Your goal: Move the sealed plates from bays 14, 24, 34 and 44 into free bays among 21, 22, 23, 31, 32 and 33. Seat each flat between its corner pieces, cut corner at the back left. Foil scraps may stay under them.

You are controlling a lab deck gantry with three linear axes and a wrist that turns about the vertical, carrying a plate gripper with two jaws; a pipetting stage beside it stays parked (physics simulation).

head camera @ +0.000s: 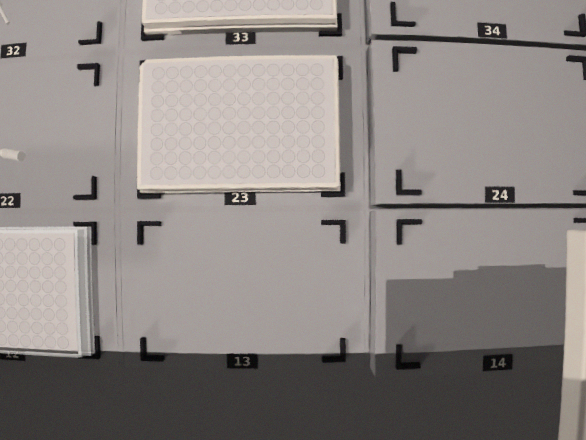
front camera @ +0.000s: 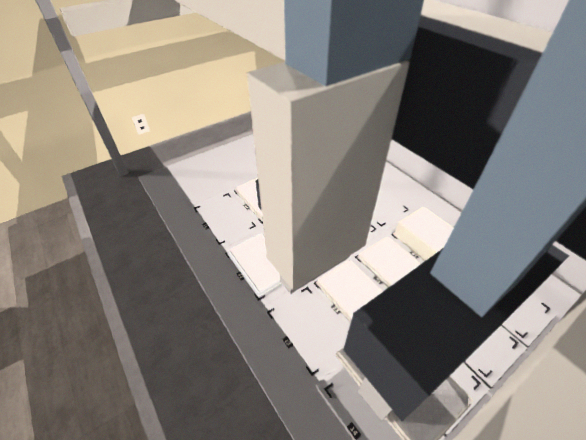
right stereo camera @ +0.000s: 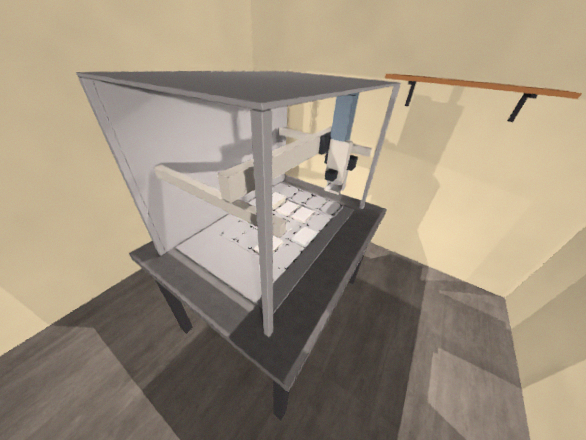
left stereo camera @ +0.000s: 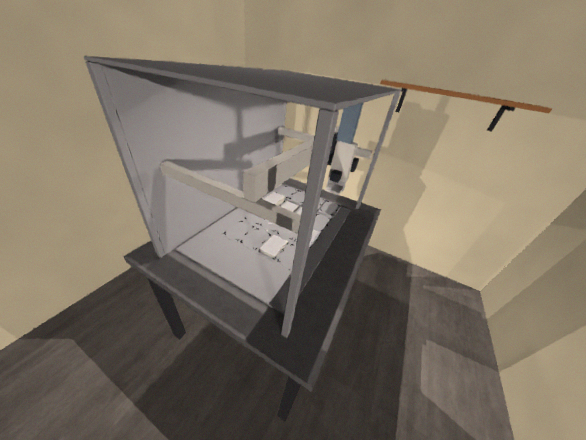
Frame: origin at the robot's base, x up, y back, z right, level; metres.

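Seen in the pictures: gripper, between the fingertips: (right stereo camera: 335, 187) (left stereo camera: 335, 187); robot's base, origin of its link: (front camera: 195, 209) (right stereo camera: 286, 268).
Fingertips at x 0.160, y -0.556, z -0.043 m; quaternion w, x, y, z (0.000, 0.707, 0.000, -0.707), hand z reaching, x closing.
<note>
Offsets run from my fingertips to a thing's top centre. "spot": to the spot under its first point.
My gripper (front camera: 417, 382) is shut on the sealed plate @[dx +0.007, dy +0.000, dz +0.000 m] (front camera: 440, 415) (head camera: 576, 305), held high above bay 14. One jaw shows at its front side; the far jaw is hidden. A plate @[dx -0.145, dy +0.164, dz -0.107 m] (front camera: 350, 287) (head camera: 240, 125) lies flat in bay 23, cut corner at the back left. Another plate @[dx -0.145, dy +0.164, dz -0.214 m] (front camera: 390, 260) (head camera: 240, 9) lies in bay 33; a thin scrap shows at its front edge. A further plate @[dx -0.145, dy +0.492, dz -0.107 m] (front camera: 247, 193) (left stereo camera: 274, 246) (right stereo camera: 266, 243) appears to be in bay 21, partly hidden in the front view. Bays 14, 24 and 34 hold no plate. Bay 22 shows no plate in its visible part.
A clear-edged plate stack @[dx -0.145, dy +0.328, dz +0.000 m] (front camera: 255, 262) (head camera: 35, 290) stands in bay 12. A tall box @[dx -0.118, dy +0.164, dz -0.321 m] (front camera: 425, 230) stands behind bay 33. The parked pipetting stage (front camera: 335, 190) blocks part of the front view. A small white piece @[spot: dx -0.152, dy +0.319, dz -0.092 m] (head camera: 12, 154) lies in bay 22, another @[spot: dx -0.157, dy +0.336, dz -0.196 m] (head camera: 4, 12) in bay 32.
</note>
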